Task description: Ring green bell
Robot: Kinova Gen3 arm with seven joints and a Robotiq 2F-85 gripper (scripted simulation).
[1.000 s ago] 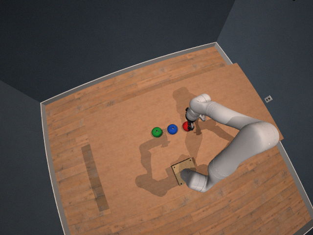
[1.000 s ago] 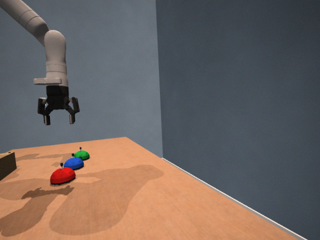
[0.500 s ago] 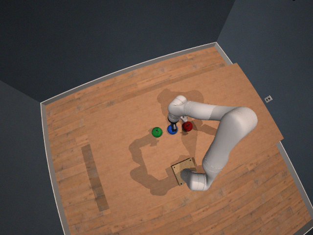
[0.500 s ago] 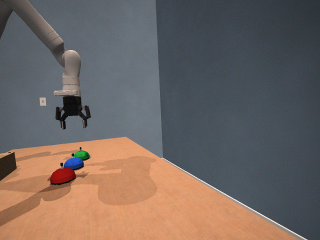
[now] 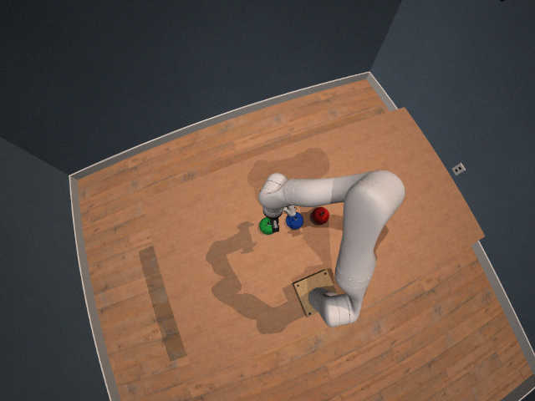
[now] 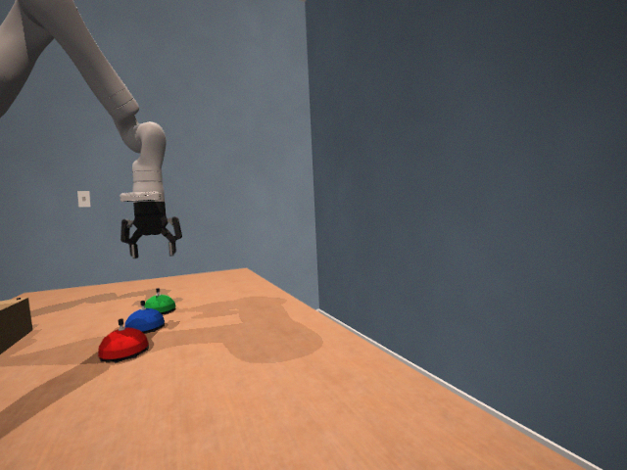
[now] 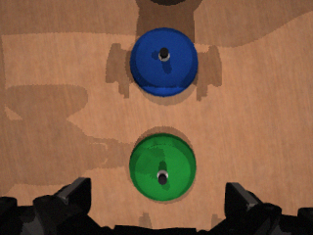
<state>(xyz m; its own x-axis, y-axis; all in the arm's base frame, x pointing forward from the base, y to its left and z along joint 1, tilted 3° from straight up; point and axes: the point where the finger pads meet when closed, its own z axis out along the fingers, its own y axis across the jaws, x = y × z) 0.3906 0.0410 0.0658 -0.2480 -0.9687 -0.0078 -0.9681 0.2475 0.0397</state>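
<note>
The green bell is 20 mm to the left of my hand and 120 mm below it. The rest, counted from my hand: red bell 60 mm behind, 230 mm to the right, 120 mm below; blue bell 30 mm behind, 110 mm to the right, 120 mm below.
</note>
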